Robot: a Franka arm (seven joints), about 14 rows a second.
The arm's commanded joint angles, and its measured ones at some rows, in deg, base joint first. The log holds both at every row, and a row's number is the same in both.
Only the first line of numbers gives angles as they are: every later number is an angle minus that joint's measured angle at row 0.
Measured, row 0:
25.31, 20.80, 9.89, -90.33, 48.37, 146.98, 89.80
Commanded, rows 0 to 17:
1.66, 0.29, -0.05, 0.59, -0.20, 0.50, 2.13
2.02, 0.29, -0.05, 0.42, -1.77, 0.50, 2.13
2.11, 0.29, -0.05, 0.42, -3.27, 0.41, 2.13
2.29, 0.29, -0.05, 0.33, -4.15, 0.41, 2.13
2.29, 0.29, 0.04, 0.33, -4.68, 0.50, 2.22
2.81, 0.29, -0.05, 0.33, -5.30, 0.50, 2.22
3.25, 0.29, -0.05, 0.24, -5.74, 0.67, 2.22
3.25, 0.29, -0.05, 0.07, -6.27, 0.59, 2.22
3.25, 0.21, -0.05, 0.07, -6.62, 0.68, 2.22
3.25, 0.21, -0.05, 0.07, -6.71, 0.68, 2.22
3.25, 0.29, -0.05, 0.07, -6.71, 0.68, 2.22
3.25, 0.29, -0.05, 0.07, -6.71, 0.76, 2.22
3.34, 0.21, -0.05, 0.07, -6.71, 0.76, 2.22
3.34, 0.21, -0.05, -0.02, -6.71, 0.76, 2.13
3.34, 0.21, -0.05, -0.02, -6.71, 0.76, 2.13
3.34, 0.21, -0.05, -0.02, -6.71, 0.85, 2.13
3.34, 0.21, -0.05, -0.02, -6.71, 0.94, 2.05
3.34, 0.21, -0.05, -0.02, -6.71, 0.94, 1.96
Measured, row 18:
3.14, 0.08, -0.01, -0.04, -5.51, 0.01, 0.90
